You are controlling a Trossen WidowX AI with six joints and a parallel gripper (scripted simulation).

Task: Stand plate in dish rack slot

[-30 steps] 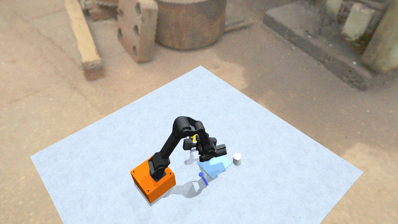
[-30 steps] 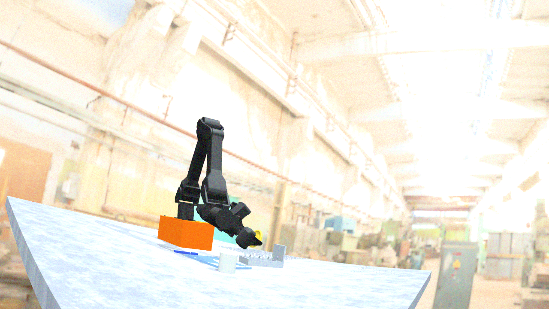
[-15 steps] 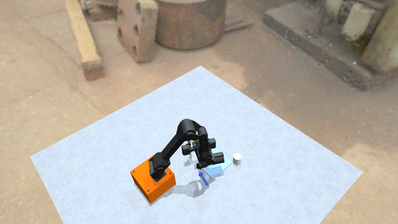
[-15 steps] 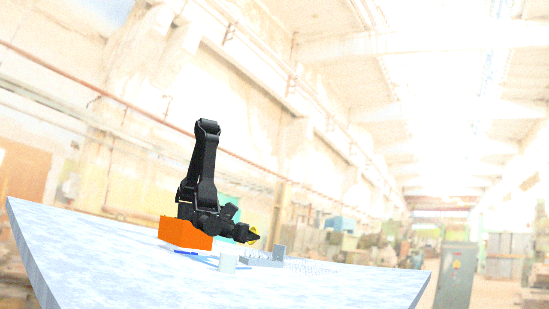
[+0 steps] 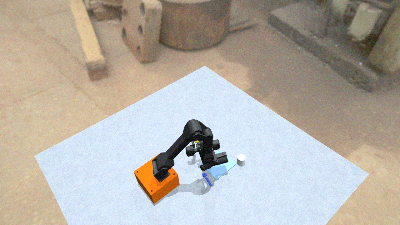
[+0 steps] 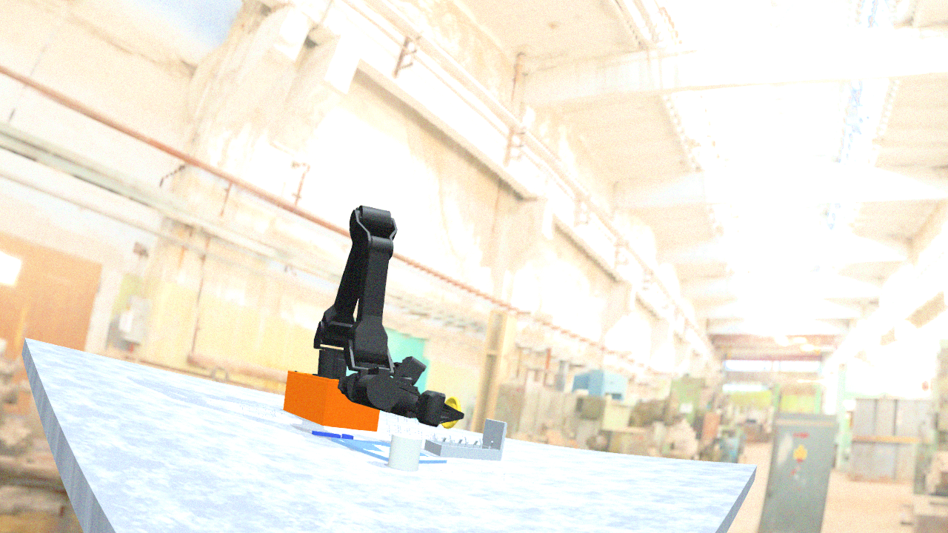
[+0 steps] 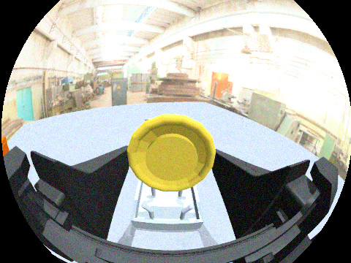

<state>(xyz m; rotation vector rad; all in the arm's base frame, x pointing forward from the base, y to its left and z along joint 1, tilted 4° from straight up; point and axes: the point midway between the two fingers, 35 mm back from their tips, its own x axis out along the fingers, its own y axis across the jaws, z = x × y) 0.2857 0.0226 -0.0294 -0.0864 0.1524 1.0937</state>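
The grey dish rack is 60 mm below my gripper tip, 30 mm to the left of it and 10 mm ahead of it. Also, from my gripper tip: blue spoon: 180 mm to the right, 120 mm behind, 80 mm below; then light blue mat: 170 mm to the right, 80 mm below, 10 mm behind; then yellow plate: 10 mm to the right.
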